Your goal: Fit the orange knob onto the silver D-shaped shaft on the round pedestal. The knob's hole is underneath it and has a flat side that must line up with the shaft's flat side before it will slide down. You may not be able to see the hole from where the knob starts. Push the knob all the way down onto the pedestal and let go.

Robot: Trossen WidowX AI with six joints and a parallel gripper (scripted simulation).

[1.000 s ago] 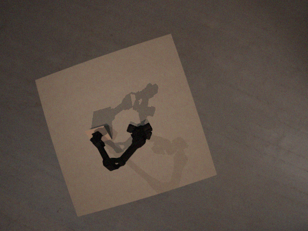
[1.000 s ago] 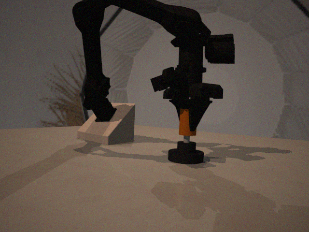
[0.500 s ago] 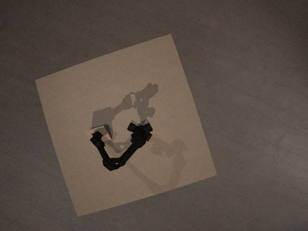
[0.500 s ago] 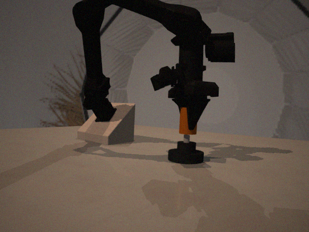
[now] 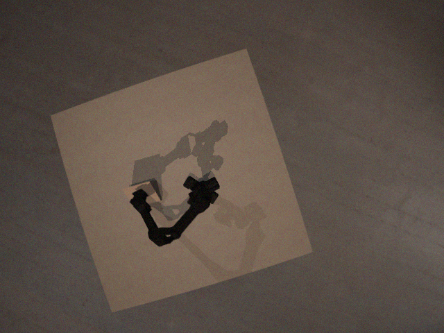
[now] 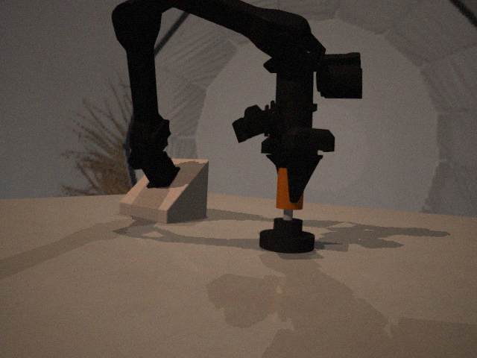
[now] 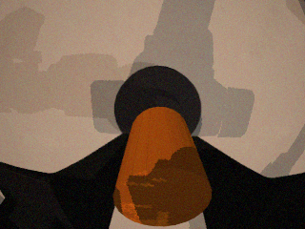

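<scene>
My gripper tip is now 30 mm below the orange knob. Also, from my gripper tip: black round pedestal 40 mm below.
</scene>
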